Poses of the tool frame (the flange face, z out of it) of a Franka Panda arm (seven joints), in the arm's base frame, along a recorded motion.
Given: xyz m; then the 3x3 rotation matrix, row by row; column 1 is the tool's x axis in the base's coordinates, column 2 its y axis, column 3 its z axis. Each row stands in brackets.
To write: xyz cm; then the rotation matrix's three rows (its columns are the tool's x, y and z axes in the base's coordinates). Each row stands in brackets. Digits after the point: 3 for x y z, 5 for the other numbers.
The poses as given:
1: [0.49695 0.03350 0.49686], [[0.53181 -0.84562 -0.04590], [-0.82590 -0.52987 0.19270], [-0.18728 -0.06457 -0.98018]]
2: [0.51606 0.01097 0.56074], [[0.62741 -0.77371 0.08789], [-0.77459 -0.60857 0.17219], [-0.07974 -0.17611 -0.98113]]
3: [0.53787 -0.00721 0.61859], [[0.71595 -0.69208 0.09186], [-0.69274 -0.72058 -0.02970], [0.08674 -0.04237 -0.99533]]
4: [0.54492 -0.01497 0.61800], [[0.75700 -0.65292 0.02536], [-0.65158 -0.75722 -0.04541], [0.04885 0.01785 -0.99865]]
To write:
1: [49.695 3.350 49.686], [[0.53181 -0.84562 -0.04590], [-0.82590 -0.52987 0.19270], [-0.18728 -0.06457 -0.98018]]
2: [51.606 1.097 56.074], [[0.62741 -0.77371 0.08789], [-0.77459 -0.60857 0.17219], [-0.07974 -0.17611 -0.98113]]
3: [53.787 -0.721 61.859], [[0.71595 -0.69208 0.09186], [-0.69274 -0.72058 -0.02970], [0.08674 -0.04237 -0.99533]]
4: [54.492 -1.497 61.800], [[0.75700 -0.65292 0.02536], [-0.65158 -0.75722 -0.04541], [0.04885 0.01785 -0.99865]]
